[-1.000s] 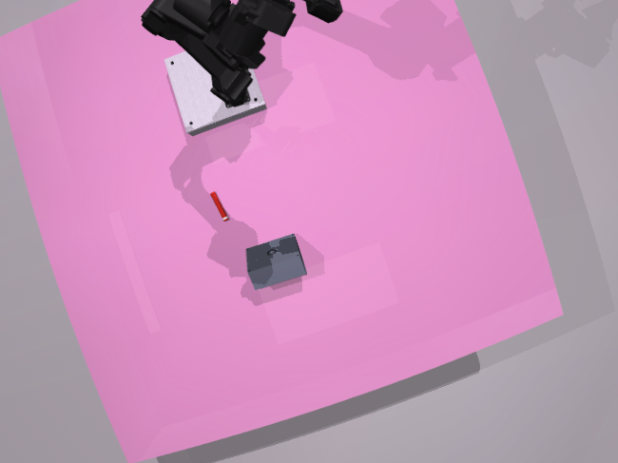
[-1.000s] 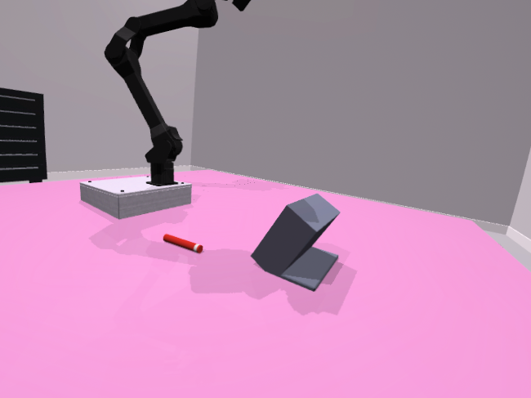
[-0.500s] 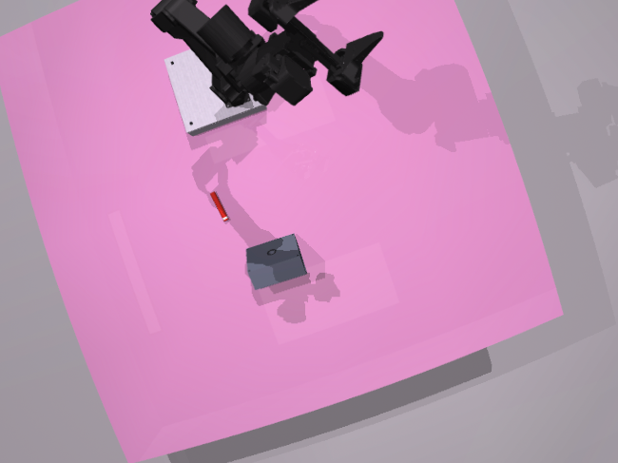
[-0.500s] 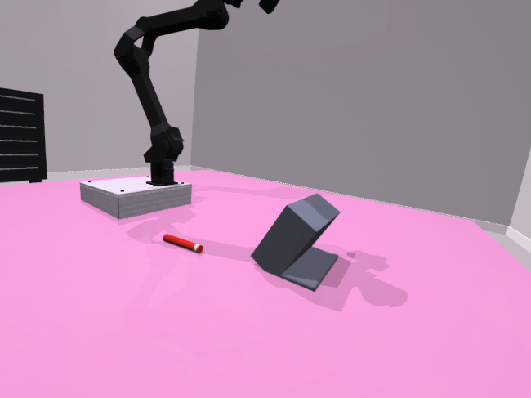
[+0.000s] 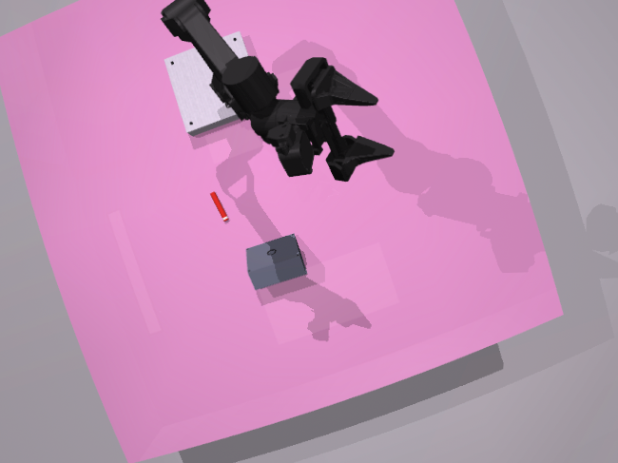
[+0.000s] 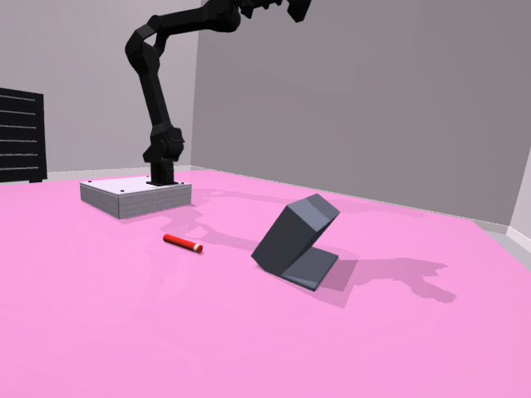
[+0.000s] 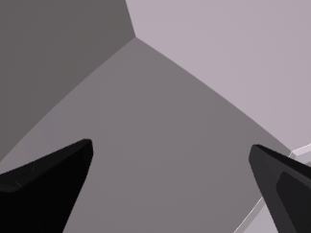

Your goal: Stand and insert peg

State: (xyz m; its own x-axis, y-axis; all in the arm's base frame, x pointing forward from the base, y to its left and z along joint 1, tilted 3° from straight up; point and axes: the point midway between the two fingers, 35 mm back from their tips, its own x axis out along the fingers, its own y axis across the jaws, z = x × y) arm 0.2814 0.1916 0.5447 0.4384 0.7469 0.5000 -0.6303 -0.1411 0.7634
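My gripper tip is now 630 mm above the red peg and 340 mm to the left of it. Round my gripper tip: grey foot (630 mm below, 240 mm to the right, 180 mm ahead); sloped panel (580 mm below, 240 mm to the right, 160 mm ahead).
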